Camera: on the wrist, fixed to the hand. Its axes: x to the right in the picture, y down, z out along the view.
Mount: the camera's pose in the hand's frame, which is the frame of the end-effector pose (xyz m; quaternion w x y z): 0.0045 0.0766 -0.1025 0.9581 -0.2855 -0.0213 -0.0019
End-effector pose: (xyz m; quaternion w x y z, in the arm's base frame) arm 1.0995 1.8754 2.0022 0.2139 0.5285 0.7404 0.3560
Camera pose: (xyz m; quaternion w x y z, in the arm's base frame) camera 1.0752 1.8631 2.1273 0.3723 0.4515 0.6042 0.5408
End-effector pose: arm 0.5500 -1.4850 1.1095 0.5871 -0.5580 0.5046 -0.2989
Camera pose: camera 0.4402 -1.5101 1.0486 0.4134 -0.7096 0.5552 -0.1315
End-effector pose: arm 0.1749 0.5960 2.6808 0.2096 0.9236 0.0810 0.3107
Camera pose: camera 0.1177 0.5629 2.7904 0.4668 0.8315 -0.0138 0.3007
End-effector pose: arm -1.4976 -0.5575 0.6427 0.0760 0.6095 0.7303 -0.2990
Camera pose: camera -1.4011 -0.4934 0.6972 0.2618 0.5545 0.7846 -0.0911
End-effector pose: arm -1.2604 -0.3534 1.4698 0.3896 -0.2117 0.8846 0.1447
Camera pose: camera -1.3648 -0.3312 1.5405 0.3320 -0.3127 0.7975 0.3950
